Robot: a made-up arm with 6 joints. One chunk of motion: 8 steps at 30 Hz.
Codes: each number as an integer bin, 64 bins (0 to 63) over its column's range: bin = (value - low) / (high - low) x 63, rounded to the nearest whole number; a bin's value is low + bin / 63 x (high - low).
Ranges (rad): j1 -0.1..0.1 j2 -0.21..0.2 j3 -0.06..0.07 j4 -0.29..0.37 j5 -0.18..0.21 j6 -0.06..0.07
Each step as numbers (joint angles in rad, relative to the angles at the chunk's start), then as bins.
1 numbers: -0.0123 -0.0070 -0.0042 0.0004 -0.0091 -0.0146
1 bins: 28 31 27 28 28 22
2 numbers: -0.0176 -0.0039 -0.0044 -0.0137 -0.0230 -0.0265
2 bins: 26 32 27 26 25 16
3 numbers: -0.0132 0.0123 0.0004 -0.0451 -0.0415 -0.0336
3 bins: 27 34 29 23 22 13
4 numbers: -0.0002 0.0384 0.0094 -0.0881 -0.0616 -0.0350
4 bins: 31 38 34 19 19 12
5 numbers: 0.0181 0.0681 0.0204 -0.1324 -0.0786 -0.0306
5 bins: 37 43 39 15 16 14
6 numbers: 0.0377 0.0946 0.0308 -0.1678 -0.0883 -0.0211
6 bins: 43 47 44 12 15 19
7 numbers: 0.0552 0.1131 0.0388 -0.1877 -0.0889 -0.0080
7 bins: 49 50 48 10 15 25
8 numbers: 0.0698 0.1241 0.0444 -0.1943 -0.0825 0.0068
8 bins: 53 51 51 9 16 32
